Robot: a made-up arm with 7 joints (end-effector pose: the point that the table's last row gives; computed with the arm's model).
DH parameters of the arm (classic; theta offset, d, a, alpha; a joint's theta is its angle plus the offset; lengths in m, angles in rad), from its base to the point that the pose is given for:
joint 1: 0 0.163 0 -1.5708
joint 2: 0 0 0 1.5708
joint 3: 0 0.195 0.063 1.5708
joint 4: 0 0 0.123 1.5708
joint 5: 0 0.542 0 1.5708
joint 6: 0 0 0.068 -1.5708
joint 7: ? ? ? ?
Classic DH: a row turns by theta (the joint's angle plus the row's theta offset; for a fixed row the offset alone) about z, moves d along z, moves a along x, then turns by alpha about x.
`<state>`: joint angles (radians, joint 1 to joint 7).
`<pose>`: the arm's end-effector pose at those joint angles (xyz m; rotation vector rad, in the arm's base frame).
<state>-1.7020 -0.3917 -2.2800 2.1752 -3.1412 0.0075 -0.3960</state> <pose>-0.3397 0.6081 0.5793 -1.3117 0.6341 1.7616</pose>
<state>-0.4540 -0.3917 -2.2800 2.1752 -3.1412 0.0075 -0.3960</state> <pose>-0.6844 -0.1292 0.5793 1.7155 0.3010 -2.4371</pose>
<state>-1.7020 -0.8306 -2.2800 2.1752 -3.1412 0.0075 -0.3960</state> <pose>-0.3234 0.7310 0.3025 -1.5489 1.0952 1.7243</pose>
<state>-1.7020 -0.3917 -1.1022 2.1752 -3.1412 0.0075 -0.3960</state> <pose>-0.4853 0.0633 0.8102 1.2302 -0.0292 -2.7737</pose>
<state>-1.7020 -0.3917 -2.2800 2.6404 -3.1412 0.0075 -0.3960</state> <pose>-0.1744 0.5126 0.7988 -0.7776 0.5303 1.8613</pose>
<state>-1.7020 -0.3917 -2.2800 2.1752 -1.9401 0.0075 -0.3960</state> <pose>-0.3677 0.5662 0.6363 0.8747 -1.5409 -2.4665</pose>
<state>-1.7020 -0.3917 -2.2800 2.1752 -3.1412 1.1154 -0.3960</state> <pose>-0.2975 0.6082 0.6867 -0.0457 0.3635 1.8654</pose>
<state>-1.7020 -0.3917 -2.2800 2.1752 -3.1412 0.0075 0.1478</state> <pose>-0.3397 0.6081 0.5793 -1.2090 1.0651 2.1861</pose>
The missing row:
joint 7: 0 0.086 0 0
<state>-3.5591 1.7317 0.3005 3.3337 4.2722 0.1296 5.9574</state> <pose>-0.7473 0.3286 0.1964 1.2858 -1.4755 -1.9750</pose>
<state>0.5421 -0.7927 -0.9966 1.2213 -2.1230 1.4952 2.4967</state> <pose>0.4304 -0.4690 0.4900 0.2228 -1.9769 1.6827</pose>
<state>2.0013 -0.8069 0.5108 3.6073 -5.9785 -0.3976 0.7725</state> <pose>0.4843 -0.5306 0.3597 1.3542 0.8029 0.5990</pose>
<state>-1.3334 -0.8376 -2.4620 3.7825 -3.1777 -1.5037 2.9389</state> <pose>0.0877 0.3169 0.6809 -0.8743 -1.3521 -0.4564</pose>
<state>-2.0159 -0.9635 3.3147 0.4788 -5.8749 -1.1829 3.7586</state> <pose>0.0259 0.1561 -0.3323 -0.3365 2.5199 0.5674</pose>
